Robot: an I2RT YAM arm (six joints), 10 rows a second.
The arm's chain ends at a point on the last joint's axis. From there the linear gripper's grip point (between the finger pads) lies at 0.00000 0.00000 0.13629 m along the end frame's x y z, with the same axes.
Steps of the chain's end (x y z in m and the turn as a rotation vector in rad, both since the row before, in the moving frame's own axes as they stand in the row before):
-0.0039 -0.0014 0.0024 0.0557 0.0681 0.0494
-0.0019 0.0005 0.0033 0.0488 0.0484 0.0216
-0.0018 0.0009 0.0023 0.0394 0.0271 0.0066
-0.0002 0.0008 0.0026 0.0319 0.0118 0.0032
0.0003 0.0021 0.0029 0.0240 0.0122 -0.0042
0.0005 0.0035 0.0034 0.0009 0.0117 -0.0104
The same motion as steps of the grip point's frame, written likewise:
0.0056 -0.0087 0.0019 0.0557 0.0681 0.0494
0.0048 -0.0061 0.0030 0.0488 0.0484 0.0216
0.0019 -0.0045 0.0021 0.0394 0.0271 0.0066
0.0014 -0.0035 0.0025 0.0319 0.0118 0.0032
0.0020 -0.0012 0.0029 0.0240 0.0122 -0.0042
0.0021 0.0034 0.0034 0.0009 0.0117 -0.0104

